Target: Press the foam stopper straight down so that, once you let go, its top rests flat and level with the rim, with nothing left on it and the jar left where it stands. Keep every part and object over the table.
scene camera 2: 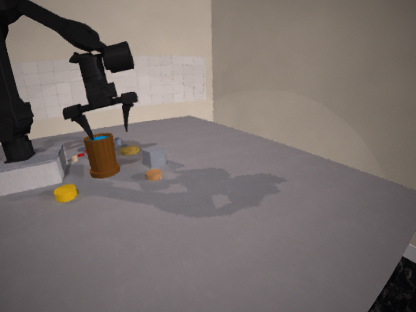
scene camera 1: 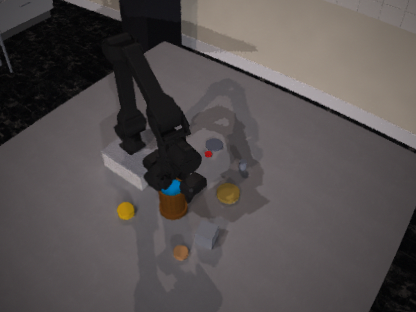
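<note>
A brown wooden jar stands upright on the table, with a flared foot. The blue foam stopper sits in its mouth; brown rim shows around part of the blue top, and its exact level and tilt are hard to tell. My gripper is open, pointing down over the jar. In the scene camera 2 view one fingertip is at the left part of the jar's mouth, over or against the stopper, and the other hangs to the right, outside the jar. In the scene camera 1 view the gripper hides part of the mouth.
A yellow disc, an orange disc, a grey block and a dull yellow round piece lie around the jar. Small red and grey pieces lie behind it, near the pale base block.
</note>
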